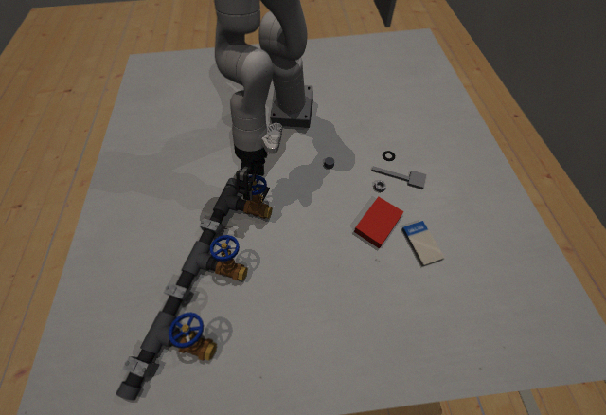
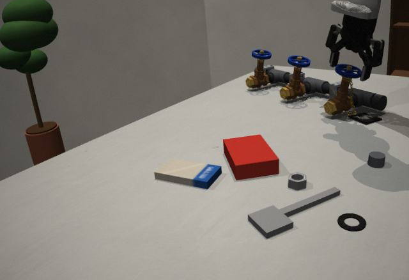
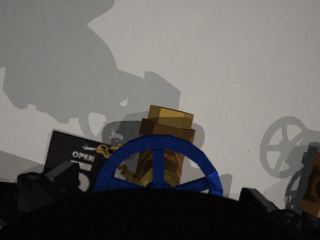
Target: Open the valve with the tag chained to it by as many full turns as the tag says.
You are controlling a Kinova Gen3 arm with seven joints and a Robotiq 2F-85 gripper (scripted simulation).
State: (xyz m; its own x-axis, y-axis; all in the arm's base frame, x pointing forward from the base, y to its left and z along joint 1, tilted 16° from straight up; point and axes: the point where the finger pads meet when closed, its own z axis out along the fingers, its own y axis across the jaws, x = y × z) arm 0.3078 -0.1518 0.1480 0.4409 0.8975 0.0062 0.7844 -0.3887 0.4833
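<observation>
The black tag is 12 cm below my hand and 4 cm behind it. Also, from my hand: red block: 31 cm to the left, 13 cm ahead, 11 cm below; then small grey cylinder: 23 cm to the left, 11 cm below, 10 cm behind; then grey paddle-shaped tool: 44 cm to the left, 12 cm below.
</observation>
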